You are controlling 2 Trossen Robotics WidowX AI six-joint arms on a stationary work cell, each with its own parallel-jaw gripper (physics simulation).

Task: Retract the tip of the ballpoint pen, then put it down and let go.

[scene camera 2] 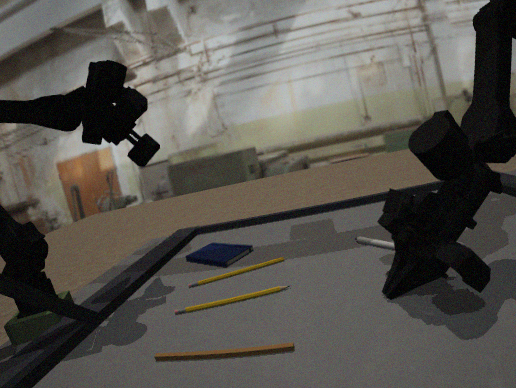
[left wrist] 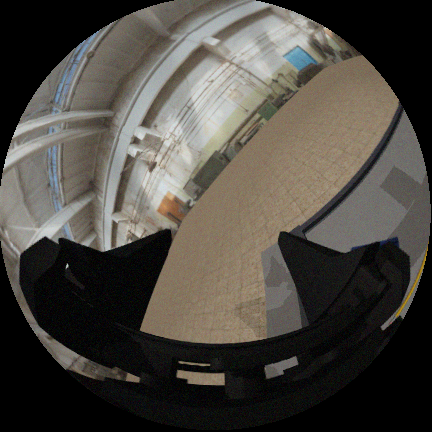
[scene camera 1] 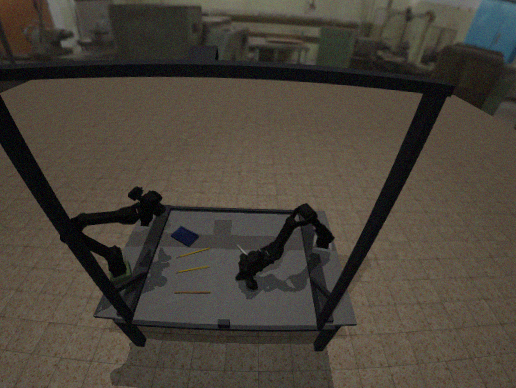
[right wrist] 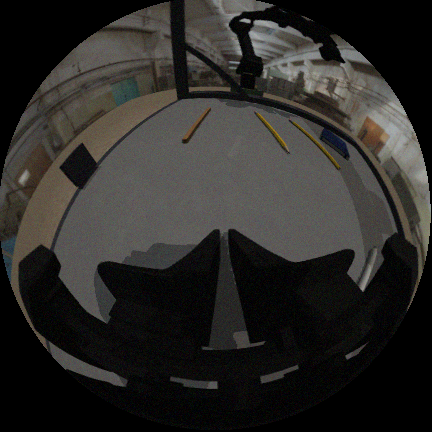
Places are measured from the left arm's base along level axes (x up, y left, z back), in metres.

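Where they show: left gripper, fingertip midpoint: (scene camera 2: 131, 134) (left wrist: 226, 236); right gripper, fingertip midpoint: (scene camera 2: 386, 296) (scene camera 1: 235, 279) (right wrist: 223, 234); left arm's base, link origin: (scene camera 1: 119, 270) (right wrist: 246, 87); right arm's base, link origin: (scene camera 1: 322, 243).
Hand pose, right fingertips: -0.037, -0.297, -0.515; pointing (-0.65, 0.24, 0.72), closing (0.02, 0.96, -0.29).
Things, the pixels of their centre, and the offset from my right fingertips, as dx, dy, dz. Level surfaces: height alone.
- white ballpoint pen, body centre: (right wrist: 361, 284) (scene camera 2: 385, 244) (scene camera 1: 244, 252) +0.002, +0.126, -0.117
- blue book, body centre: (scene camera 2: 218, 253) (right wrist: 334, 140) (scene camera 1: 184, 235) +0.003, +0.394, +0.134
- orange stick, body centre: (scene camera 2: 220, 354) (right wrist: 199, 119) (scene camera 1: 192, 292) +0.000, +0.035, +0.219
- table, surface height: dx -0.003
The white ballpoint pen (scene camera 1: 242, 249) (scene camera 2: 376, 243) (right wrist: 369, 269) lies beside my right gripper, partly hidden behind it. One end sticks out at its upper left in the scene views; whether the tip is out cannot be made out. In the right wrist view the pen shows outside the right-hand finger. My right gripper (scene camera 1: 239, 276) (scene camera 2: 389, 295) (right wrist: 223, 234) is low over the table, its fingers almost together with a thin gap and no pen visible between them. My left gripper (scene camera 1: 140, 206) (scene camera 2: 120, 141) (left wrist: 226, 236) is open and empty, raised beyond the table's left side.
A blue book (scene camera 1: 185, 236) (scene camera 2: 219, 254) (right wrist: 334, 142), two yellow pencils (scene camera 1: 193, 252) (scene camera 2: 235, 299) and an orange stick (scene camera 1: 192, 292) (scene camera 2: 225, 352) (right wrist: 196, 125) lie on the table's left half. A dark frame surrounds the table (scene camera 1: 225, 310).
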